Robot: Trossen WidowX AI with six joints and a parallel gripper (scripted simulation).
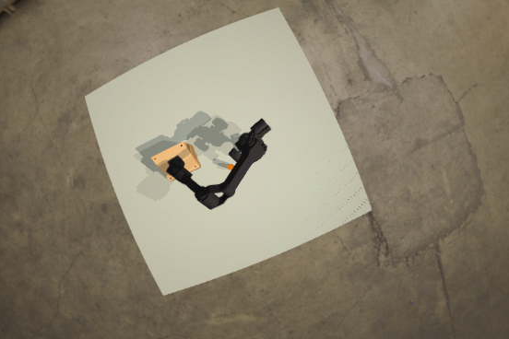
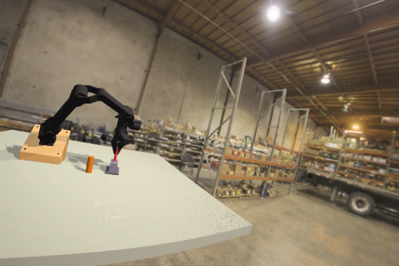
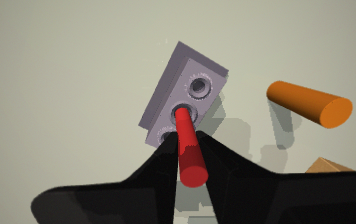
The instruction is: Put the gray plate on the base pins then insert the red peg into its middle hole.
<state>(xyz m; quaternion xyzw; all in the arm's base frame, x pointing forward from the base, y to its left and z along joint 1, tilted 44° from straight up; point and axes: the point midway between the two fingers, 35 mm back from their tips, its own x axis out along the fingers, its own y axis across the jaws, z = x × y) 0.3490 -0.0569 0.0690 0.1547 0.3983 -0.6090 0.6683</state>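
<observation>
My gripper tip is right at the red peg. The rest, counted from my gripper tip: gray base: 9 cm below; then gray plate: 5 cm below; then orange peg: 12 cm behind, 5 cm to the right, 6 cm below.
</observation>
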